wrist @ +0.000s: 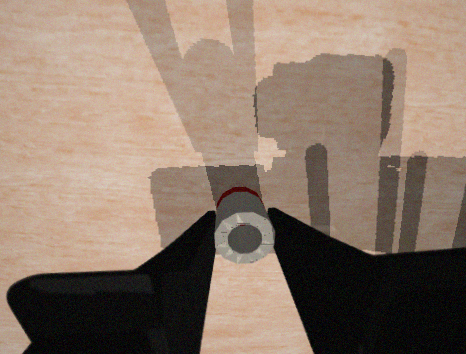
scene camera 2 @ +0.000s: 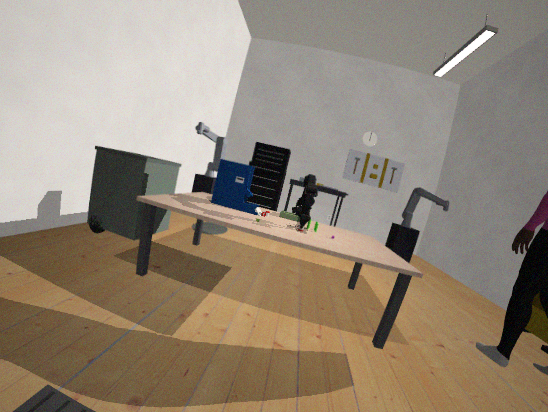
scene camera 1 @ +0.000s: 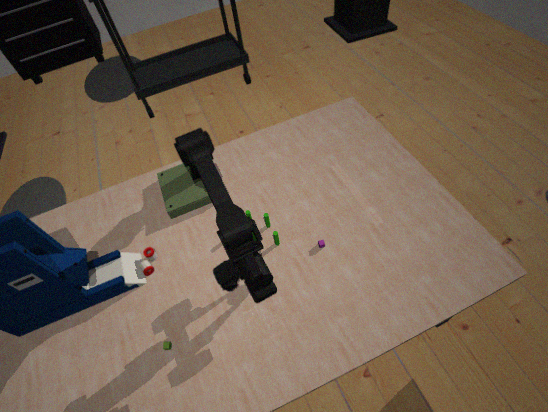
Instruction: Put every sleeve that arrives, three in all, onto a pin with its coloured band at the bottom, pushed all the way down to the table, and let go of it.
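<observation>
My gripper (wrist: 241, 216) (scene camera 2: 301, 228) is shut on a grey-white sleeve (wrist: 241, 204), held between the fingertips with its open end towards the wrist camera and its red band at the far, table-side end. I cannot tell whether it touches the table. The arm hides the fingertips and this sleeve in scene camera 1. Green pins (scene camera 1: 267, 220) (scene camera 2: 316, 226) stand upright beside the arm; another pin (scene camera 1: 276, 238) stands nearer the gripper, and others are partly hidden behind the arm. Two red rings with white parts, one (scene camera 1: 148, 252) behind the other (scene camera 1: 148, 270), show at the white chute's end.
The blue machine (scene camera 1: 40, 295) (scene camera 2: 232, 185) with its white chute (scene camera 1: 131, 267) stands at the left. A green block (scene camera 1: 182, 192) lies by the arm's base. A small magenta cube (scene camera 1: 321, 243) (scene camera 2: 333, 237) and a small green cube (scene camera 1: 167, 345) (scene camera 2: 257, 220) lie on the table (scene camera 1: 380, 200).
</observation>
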